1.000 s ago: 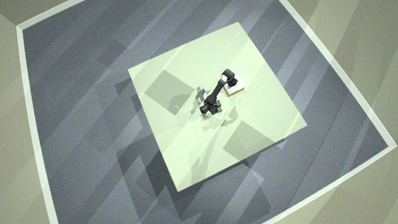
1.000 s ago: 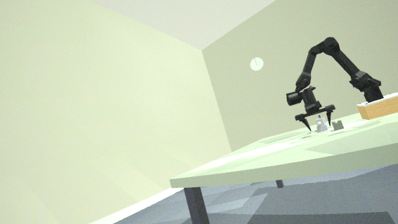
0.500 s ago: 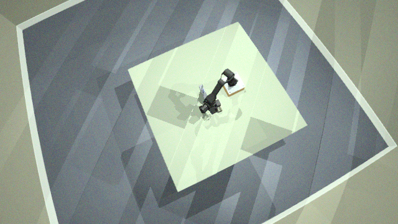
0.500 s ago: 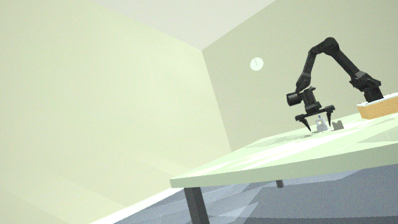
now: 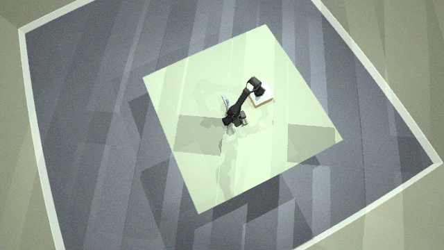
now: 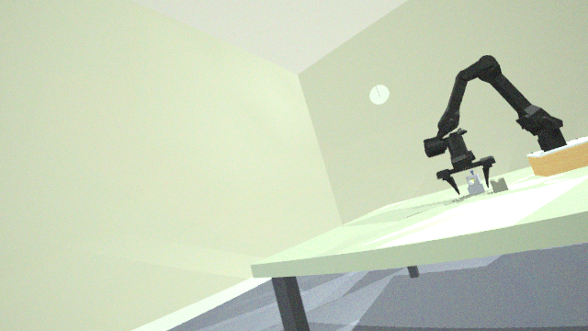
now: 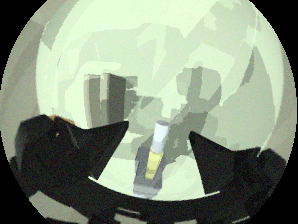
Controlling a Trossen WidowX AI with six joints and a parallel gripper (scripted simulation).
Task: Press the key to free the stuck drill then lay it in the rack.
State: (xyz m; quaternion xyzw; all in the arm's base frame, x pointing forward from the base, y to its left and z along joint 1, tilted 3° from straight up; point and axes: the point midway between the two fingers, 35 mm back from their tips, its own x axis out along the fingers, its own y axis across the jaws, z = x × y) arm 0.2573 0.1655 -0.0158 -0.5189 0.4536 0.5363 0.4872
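Right now the drill is 40 mm to the right of my gripper tip and 30 mm above it. From my gripper tip the other things lie so: blue key 20 mm ahead, 160 mm to the right, 40 mm above; grey rack 80 mm behind, 20 mm to the left; drill fixture 10 mm ahead, 140 mm to the right, 20 mm above.
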